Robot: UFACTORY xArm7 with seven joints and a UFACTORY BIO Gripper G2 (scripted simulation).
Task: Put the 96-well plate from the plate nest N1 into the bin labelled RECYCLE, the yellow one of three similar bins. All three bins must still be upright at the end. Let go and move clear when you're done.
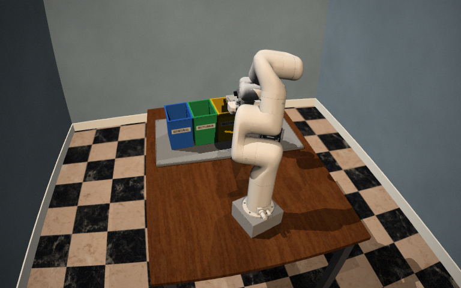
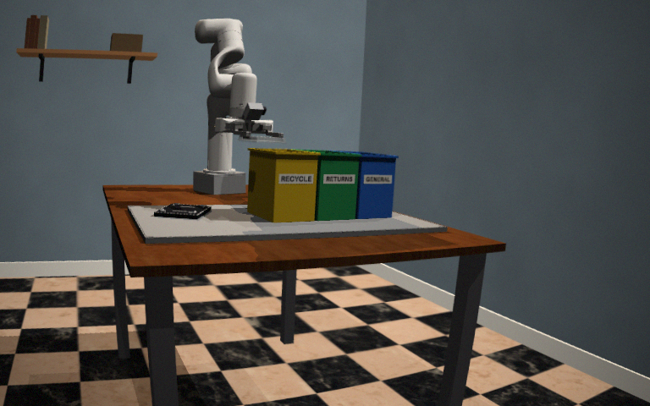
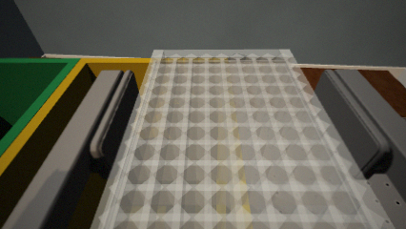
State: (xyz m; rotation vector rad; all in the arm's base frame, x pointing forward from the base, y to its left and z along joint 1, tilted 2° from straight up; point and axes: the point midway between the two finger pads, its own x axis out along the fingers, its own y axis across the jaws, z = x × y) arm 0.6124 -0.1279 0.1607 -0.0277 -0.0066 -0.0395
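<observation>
Right now the yellow recycle bin is 2 cm ahead of my hand, 5 cm to the left of it and 13 cm below it. Round my hand: black plate nest: 8 cm behind, 19 cm to the right, 21 cm below; 96-well plate: 1 cm below; green returns bin: 3 cm ahead, 18 cm to the left, 13 cm below.
</observation>
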